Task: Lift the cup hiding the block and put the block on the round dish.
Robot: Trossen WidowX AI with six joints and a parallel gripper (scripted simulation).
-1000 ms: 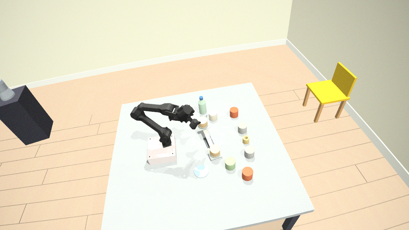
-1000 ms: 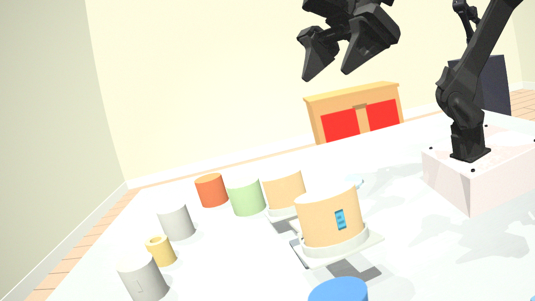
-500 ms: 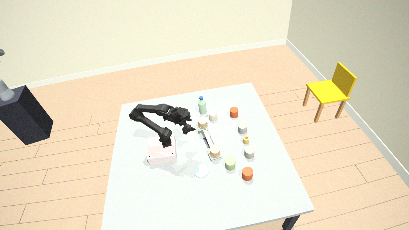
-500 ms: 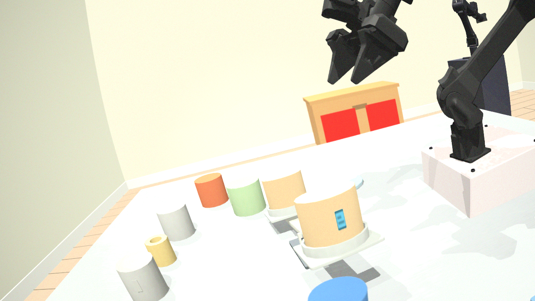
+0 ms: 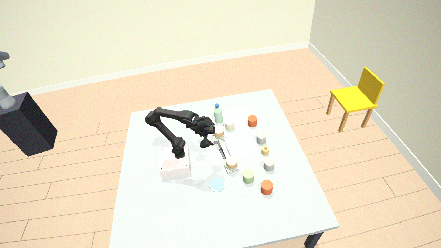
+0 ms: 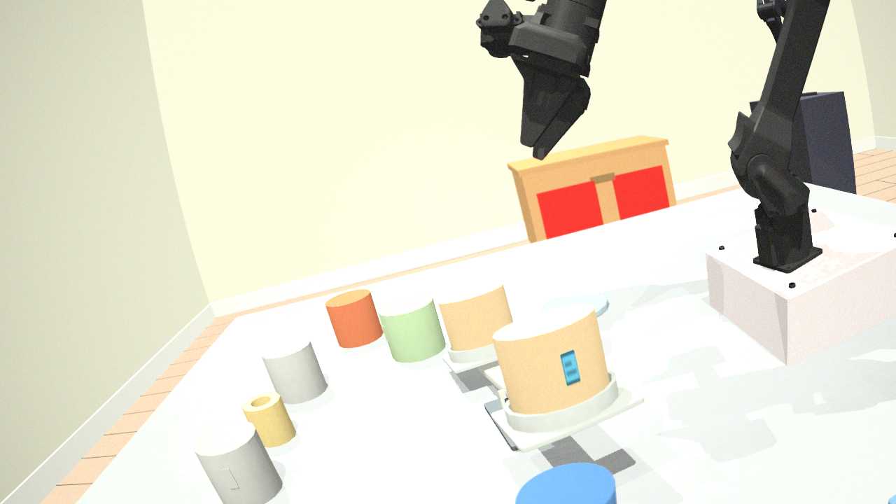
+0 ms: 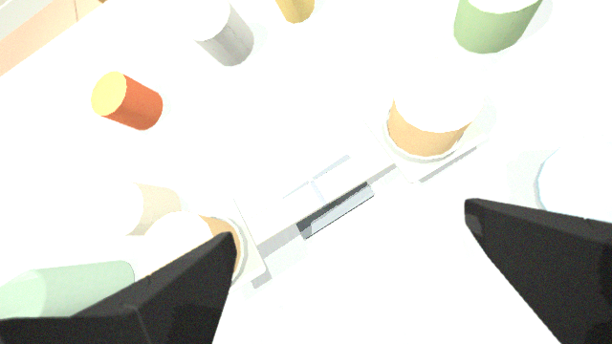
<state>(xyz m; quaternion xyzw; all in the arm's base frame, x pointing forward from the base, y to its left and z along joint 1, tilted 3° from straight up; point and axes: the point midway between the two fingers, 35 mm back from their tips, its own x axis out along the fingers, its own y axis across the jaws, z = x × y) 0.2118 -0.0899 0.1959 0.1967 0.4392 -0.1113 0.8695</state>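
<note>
Right now the teal block is 190 mm below my gripper tip, 90 mm to the right of it and 70 mm ahead of it. Round my gripper tip: balance: 190 mm below, 70 mm ahead, 40 mm to the left; tan cup: 180 mm to the left, 120 mm below, 70 mm ahead; pale blue round dish: 220 mm below, 180 mm to the right, 70 mm behind.
</note>
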